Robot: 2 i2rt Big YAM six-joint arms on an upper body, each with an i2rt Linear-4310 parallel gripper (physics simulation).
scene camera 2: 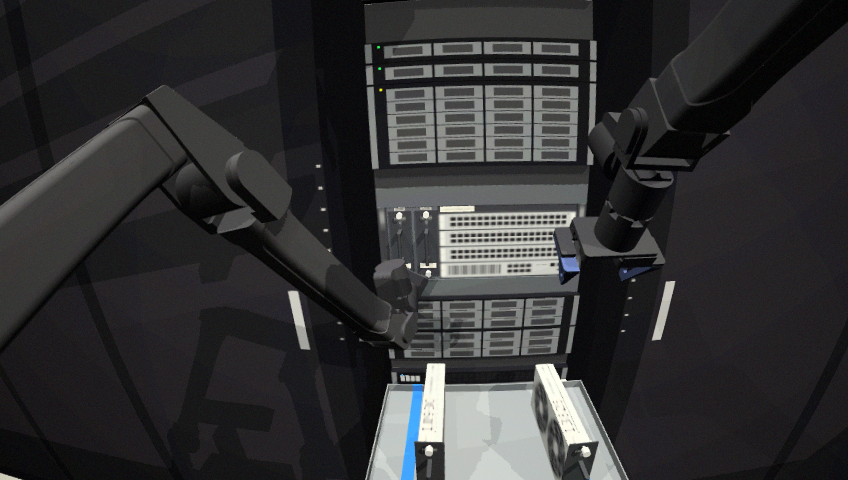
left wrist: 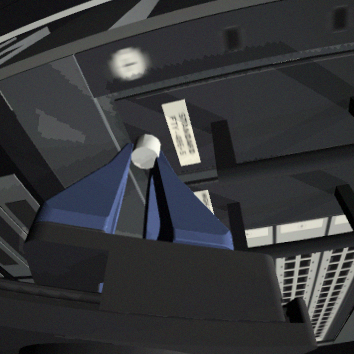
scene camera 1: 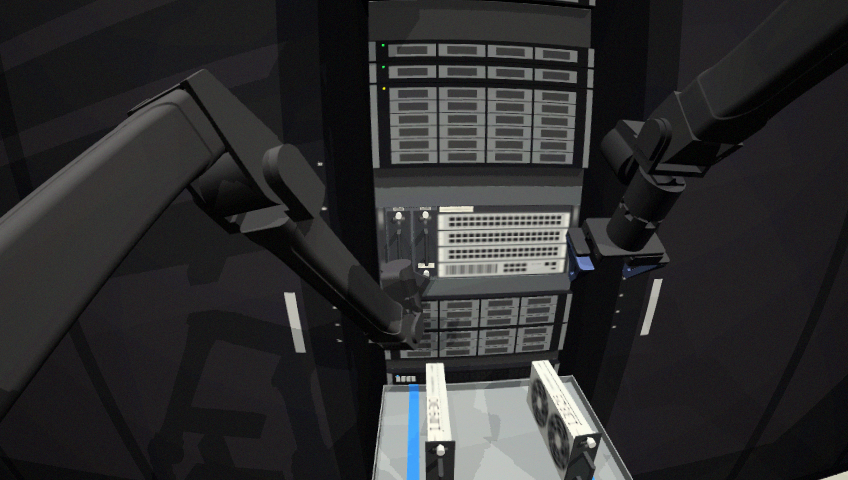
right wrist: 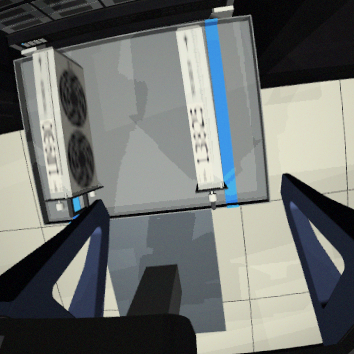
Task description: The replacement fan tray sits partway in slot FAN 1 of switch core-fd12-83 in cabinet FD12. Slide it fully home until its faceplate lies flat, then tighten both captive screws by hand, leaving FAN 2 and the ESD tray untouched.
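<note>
The FAN 1 fan tray [scene camera 1: 390, 243] [scene camera 2: 392, 243] [left wrist: 280, 105] stands upright in the leftmost slot of the switch in the scene views. Its upper captive screw [scene camera 1: 398, 215] [scene camera 2: 399, 215] shows as a white knob. In the left wrist view, my left gripper [left wrist: 141, 154] is shut on its lower captive screw [left wrist: 147, 151], beside the STANDARD label; the scene views hide these fingertips behind the wrist. I cannot tell whether the faceplate lies fully flat. My right gripper [scene camera 1: 604, 274] [scene camera 2: 595, 278] [right wrist: 190, 194] is wide open and empty, in front of the switch's right edge.
FAN 2 [scene camera 1: 432, 237] [scene camera 2: 433, 237] [left wrist: 285, 197] sits directly beside FAN 1. Below, the grey ESD tray [scene camera 1: 487, 440] [scene camera 2: 482, 440] [right wrist: 120, 165] holds two fan units [scene camera 1: 436, 392] [scene camera 1: 559, 404] and a blue strip [scene camera 1: 412, 428] [right wrist: 220, 110]. Drive bays stand above and below the switch.
</note>
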